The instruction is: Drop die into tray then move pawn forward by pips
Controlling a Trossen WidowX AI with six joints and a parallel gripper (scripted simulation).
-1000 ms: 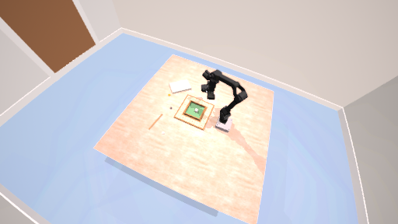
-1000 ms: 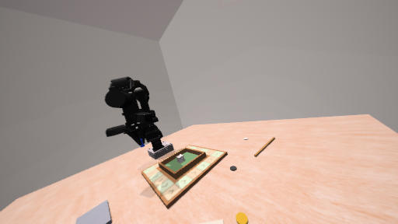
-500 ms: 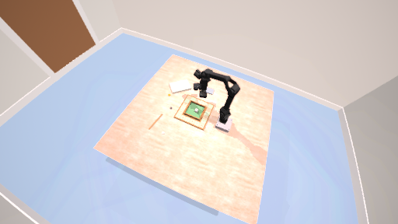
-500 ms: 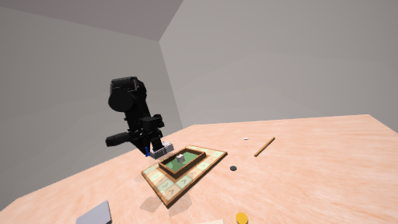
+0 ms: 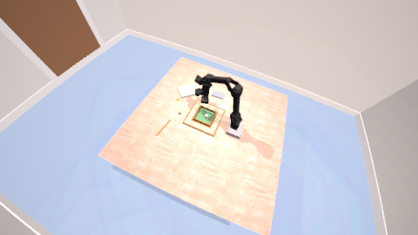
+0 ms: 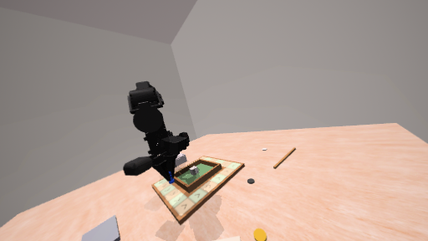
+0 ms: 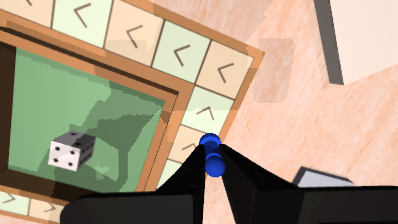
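The die lies 90 mm behind my gripper tip, 100 mm to the left of it and 50 mm below it. From my gripper tip the other things lie so: grey block 50 mm behind, 190 mm to the right, 70 mm below; blue pawn 10 mm above; white pad 210 mm ahead, 60 mm to the right, 70 mm below.
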